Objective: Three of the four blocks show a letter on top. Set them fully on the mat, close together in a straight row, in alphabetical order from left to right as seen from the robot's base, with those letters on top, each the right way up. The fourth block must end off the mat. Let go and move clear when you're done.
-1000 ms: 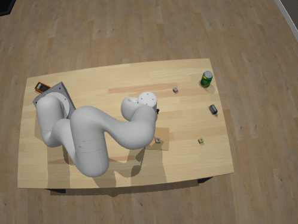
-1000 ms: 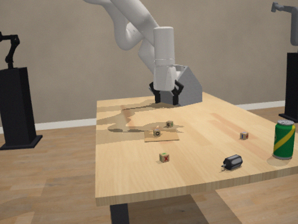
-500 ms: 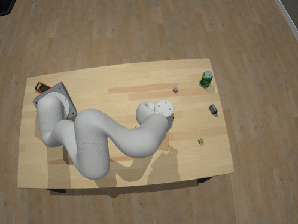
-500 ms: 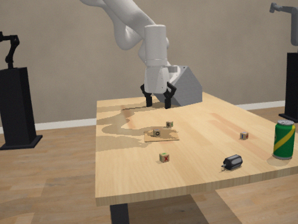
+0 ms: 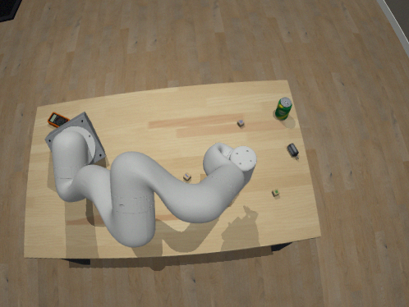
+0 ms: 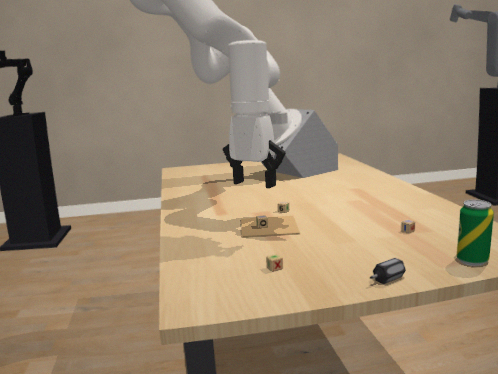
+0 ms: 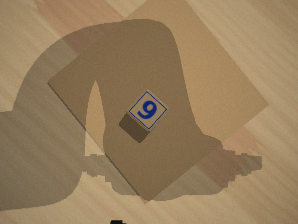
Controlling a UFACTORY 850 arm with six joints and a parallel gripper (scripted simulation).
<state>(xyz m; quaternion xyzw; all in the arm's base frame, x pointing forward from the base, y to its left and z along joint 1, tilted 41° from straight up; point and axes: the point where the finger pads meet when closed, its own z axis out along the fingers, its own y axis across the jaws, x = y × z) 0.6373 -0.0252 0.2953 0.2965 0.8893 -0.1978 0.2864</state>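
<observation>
Right now my hand is 70 mm past the tan mat, 40 mm to the right of it and 140 mm above it. From my hand the other things lie so: green can (270 mm ahead, 400 mm to the left, 80 mm below); orange meter (870 mm behind, 420 mm to the left, 120 mm below).
</observation>
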